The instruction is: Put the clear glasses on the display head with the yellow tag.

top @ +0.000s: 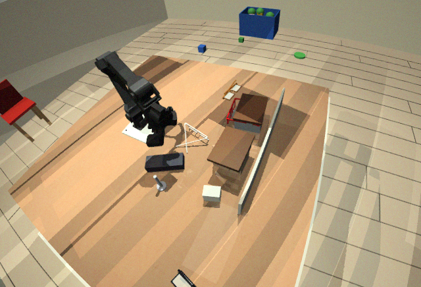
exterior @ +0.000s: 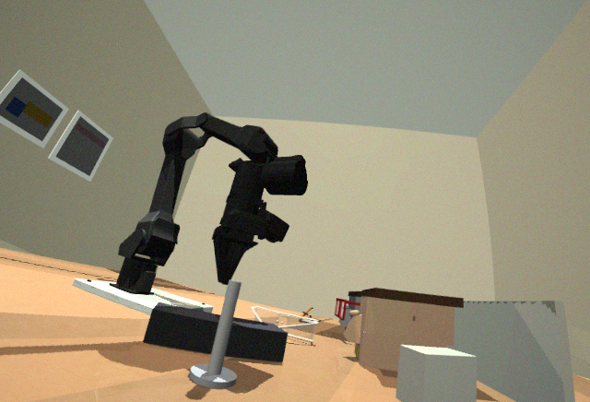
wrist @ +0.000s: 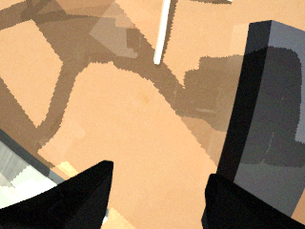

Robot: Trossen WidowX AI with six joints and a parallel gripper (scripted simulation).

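Right now the round white base is 9 cm ahead of my gripper tip, 16 cm to the right of it and 5 cm below it. From my gripper tip the other things lie so: white block 29 cm ahead, 10 cm to the right, 5 cm below; dark case 4 cm ahead, 7 cm to the right, 6 cm below; long white panel 38 cm ahead, 19 cm to the left, 2 cm below.
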